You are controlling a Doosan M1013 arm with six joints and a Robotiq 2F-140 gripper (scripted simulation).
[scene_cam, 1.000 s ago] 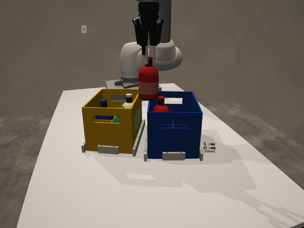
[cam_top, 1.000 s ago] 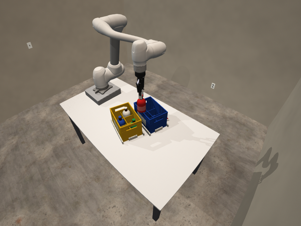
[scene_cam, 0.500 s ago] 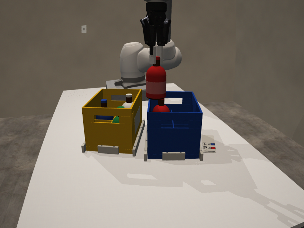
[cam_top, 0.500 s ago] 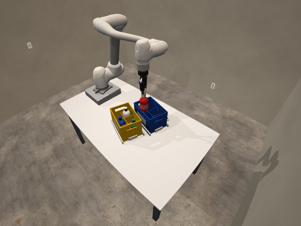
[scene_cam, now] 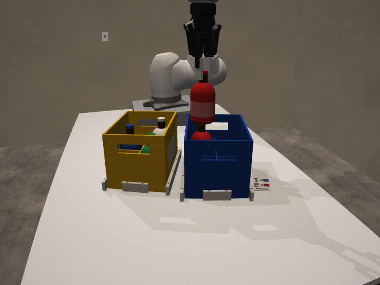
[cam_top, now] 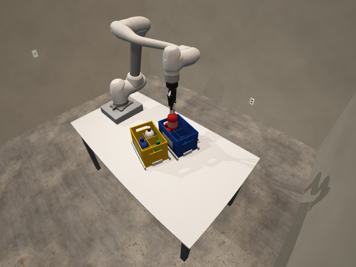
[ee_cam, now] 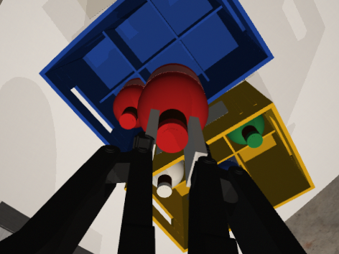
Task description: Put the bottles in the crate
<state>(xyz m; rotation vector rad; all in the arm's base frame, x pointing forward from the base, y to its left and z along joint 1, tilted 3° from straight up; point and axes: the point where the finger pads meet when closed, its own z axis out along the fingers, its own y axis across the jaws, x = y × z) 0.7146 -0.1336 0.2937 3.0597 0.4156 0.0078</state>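
My gripper is now 27 cm above the blue crate, 4 cm to the right of it and 2 cm short of it. Also, from my hand: white-label bottle: 26 cm below, 17 cm behind, 7 cm to the right; then yellow crate: 27 cm below, 15 cm to the right, 12 cm behind; then green bottle: 26 cm below, 16 cm to the right, 2 cm behind.
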